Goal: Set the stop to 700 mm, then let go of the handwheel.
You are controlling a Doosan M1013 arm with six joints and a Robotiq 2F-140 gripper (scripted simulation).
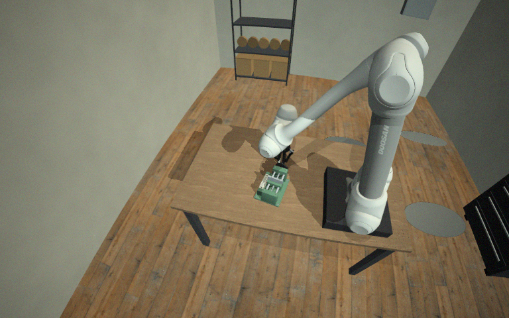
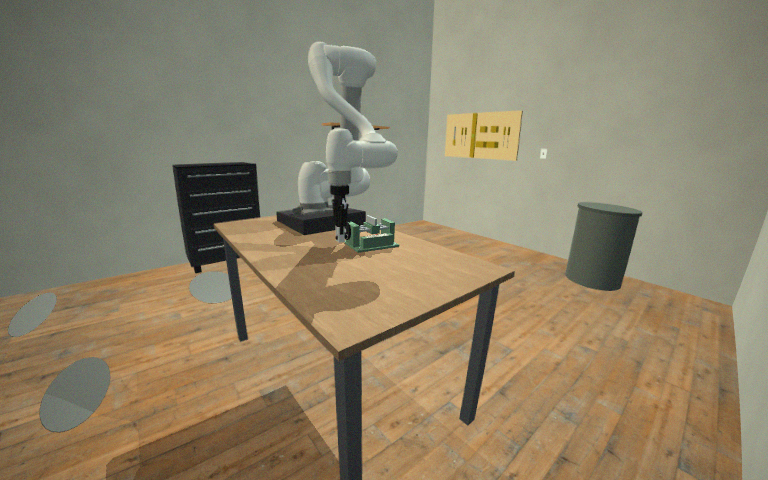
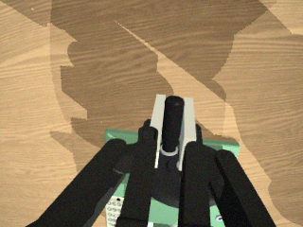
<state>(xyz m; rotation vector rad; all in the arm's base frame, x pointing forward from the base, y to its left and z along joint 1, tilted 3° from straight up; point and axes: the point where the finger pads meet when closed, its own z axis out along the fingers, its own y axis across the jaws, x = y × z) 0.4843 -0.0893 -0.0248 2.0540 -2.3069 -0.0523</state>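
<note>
The green stop fixture is 1 cm ahead of my hand, 15 cm to the left of it and 2 cm above it. Round my hand: black crank handle: 2 cm below.
</note>
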